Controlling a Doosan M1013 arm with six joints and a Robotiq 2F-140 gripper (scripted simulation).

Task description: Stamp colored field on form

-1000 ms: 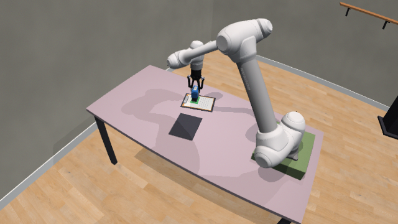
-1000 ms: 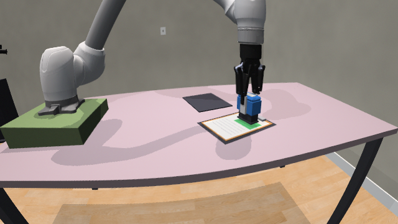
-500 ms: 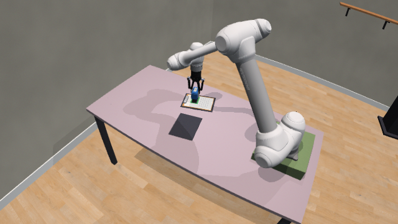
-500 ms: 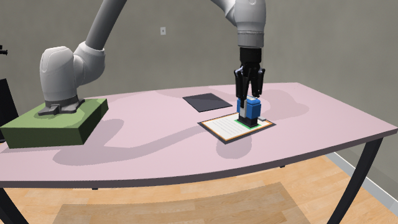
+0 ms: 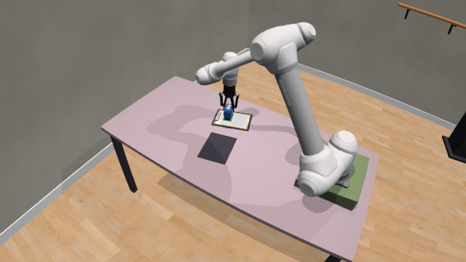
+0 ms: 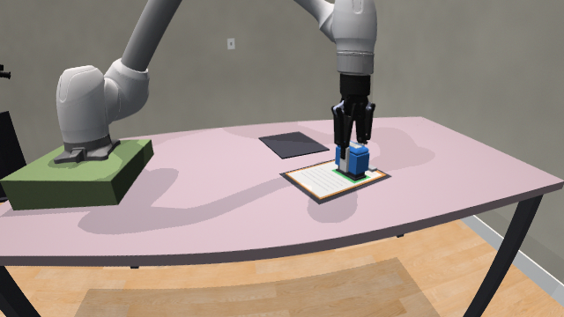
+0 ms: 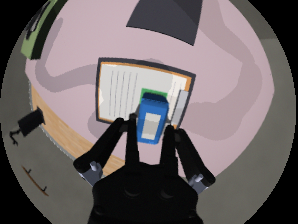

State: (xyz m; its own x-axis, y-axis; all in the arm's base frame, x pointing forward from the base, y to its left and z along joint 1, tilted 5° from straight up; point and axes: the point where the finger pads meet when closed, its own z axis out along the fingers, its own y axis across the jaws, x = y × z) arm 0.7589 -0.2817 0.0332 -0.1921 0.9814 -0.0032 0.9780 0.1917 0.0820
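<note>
Right now my hand is 5 cm above the clipboard, 2 cm past it and 1 cm to the right of it. From my hand the other things lie so: dark mat (30 cm to the left, 6 cm behind, 5 cm below); then blue stamp (1 cm below).
</note>
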